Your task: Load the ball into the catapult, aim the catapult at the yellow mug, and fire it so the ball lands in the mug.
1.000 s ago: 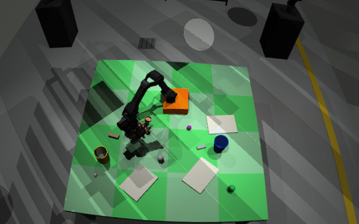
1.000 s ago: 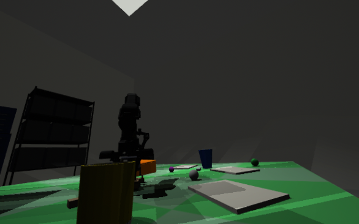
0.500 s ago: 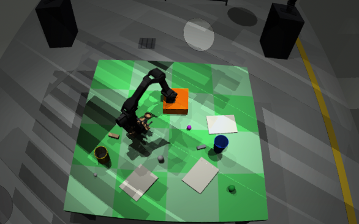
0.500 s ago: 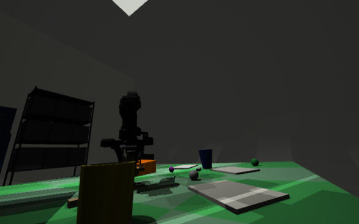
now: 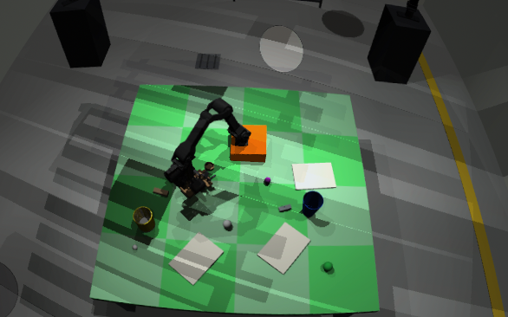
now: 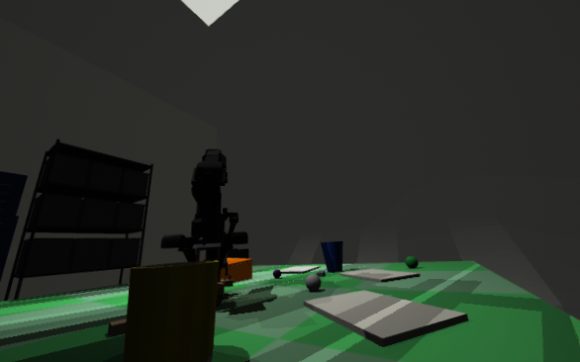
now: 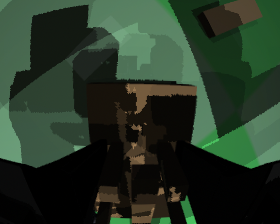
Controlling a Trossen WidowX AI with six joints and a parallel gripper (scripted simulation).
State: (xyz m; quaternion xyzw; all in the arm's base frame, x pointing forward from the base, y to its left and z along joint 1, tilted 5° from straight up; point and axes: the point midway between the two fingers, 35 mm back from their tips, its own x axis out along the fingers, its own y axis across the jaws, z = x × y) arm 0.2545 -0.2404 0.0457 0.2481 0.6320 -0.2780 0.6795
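My gripper tip is now 60 mm past the purple ball, 370 mm to the right of it and 40 mm above it. The rest, counted from my gripper tip: small wooden block: 20 mm ahead, 150 mm to the right, 40 mm below; wooden catapult: 40 mm behind, 60 mm to the left, 20 mm above; yellow mug: 190 mm ahead, 200 mm to the right, 20 mm below.
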